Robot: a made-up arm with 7 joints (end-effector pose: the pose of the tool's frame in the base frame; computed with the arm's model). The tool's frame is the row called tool.
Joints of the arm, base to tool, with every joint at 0 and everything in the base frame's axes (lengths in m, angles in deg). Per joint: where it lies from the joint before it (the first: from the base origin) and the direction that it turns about. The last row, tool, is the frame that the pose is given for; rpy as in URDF.
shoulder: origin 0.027 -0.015 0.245 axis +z
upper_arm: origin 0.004 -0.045 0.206 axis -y
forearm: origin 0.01 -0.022 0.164 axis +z
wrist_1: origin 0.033 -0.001 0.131 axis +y
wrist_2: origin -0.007 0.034 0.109 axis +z
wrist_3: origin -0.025 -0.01 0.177 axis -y
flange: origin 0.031 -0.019 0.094 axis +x
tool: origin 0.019 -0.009 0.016 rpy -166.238 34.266 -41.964
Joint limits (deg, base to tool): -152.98..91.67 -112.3..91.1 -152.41..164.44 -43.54..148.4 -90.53..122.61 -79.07..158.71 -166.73..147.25
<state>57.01 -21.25 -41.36 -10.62 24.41 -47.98 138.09</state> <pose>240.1 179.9 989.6 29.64 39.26 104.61</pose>
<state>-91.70 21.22 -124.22 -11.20 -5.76 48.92 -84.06</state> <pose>49.4 128.1 1106.6 -166.82 -34.45 51.26</pose>
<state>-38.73 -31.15 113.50 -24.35 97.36 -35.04 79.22</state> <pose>126.6 -322.6 1000.2 -111.89 56.07 149.66</pose>
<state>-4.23 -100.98 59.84 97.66 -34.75 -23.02 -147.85</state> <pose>225.1 220.3 209.3 171.02 18.29 167.90</pose>
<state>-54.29 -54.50 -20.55 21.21 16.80 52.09 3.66</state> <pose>284.1 -596.3 768.3 173.28 51.54 -118.94</pose>
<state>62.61 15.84 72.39 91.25 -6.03 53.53 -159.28</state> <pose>-260.7 148.7 824.0 30.99 -8.23 157.50</pose>
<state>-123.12 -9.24 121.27 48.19 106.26 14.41 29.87</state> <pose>270.7 -32.3 1011.4 -80.96 16.95 114.78</pose>
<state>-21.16 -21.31 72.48 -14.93 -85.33 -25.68 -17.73</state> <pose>202.3 -263.1 1039.9 135.09 53.14 -112.02</pose>
